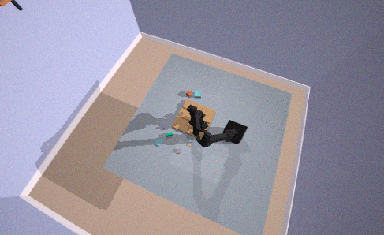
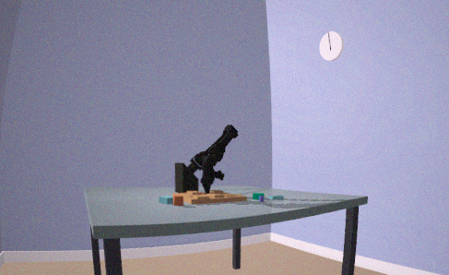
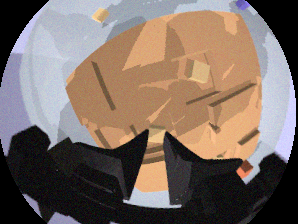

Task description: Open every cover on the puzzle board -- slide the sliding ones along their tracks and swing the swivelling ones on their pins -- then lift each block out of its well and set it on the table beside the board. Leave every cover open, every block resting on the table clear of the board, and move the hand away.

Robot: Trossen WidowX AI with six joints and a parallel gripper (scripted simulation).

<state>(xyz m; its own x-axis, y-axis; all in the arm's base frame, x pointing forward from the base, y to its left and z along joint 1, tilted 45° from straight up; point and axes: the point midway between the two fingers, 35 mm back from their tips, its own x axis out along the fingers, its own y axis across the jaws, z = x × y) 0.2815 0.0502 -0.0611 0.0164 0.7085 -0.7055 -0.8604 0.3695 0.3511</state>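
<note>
Right now the grey block is 290 mm to the left of my gripper tip, 60 mm ahead of it and 10 mm below it. Also, from my gripper tip: small purple block: 270 mm ahead, 160 mm to the left; green block: 190 mm to the left, 190 mm ahead; orange block: 240 mm to the right, 190 mm ahead.
</note>
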